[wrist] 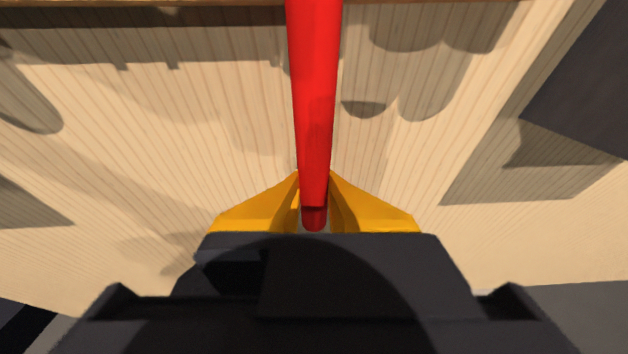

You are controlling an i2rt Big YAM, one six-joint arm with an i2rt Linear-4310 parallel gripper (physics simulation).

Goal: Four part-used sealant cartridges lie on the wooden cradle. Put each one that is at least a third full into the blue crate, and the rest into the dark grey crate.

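Places are measured from the arm's base along level axes (x left, y back, z up), in centimetres.
Pixels of known places: gripper, between the fingertips: (313,177).
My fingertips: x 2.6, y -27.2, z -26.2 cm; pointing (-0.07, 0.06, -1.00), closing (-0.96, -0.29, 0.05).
Ahead of a thing's pixels: the offset from my fingertips to its top centre. "spot": to the spot under its first point. Level surfaces: height alone.
A long, smooth red rod {dx +1.8, dy -5.8, dz +1.9 cm} (314,125) runs down from the top edge of the wrist view to my fingertips, with a short narrower red stub at its lower end. My gripper (313,177) is shut on it, with a yellow finger on each side. The rod's far part is cut off by the top edge. No cartridge can be made out clearly. A dark grey surface {spot: dx -17.4, dy -10.9, dz -3.0 cm} (585,85) at the upper right looks like part of the dark grey crate. The blue crate does not show plainly.
A brown wooden edge {spot: dx +10.9, dy -6.6, dz -3.5 cm} (150,2) runs along the top of the view; whether it is the cradle I cannot tell. Rounded and straight shadows fall on the pale wood-grain table top {dz -5.5 cm} (170,165). A grey area (590,315) lies beyond the table at the lower right, and a dark strip at the lower left.
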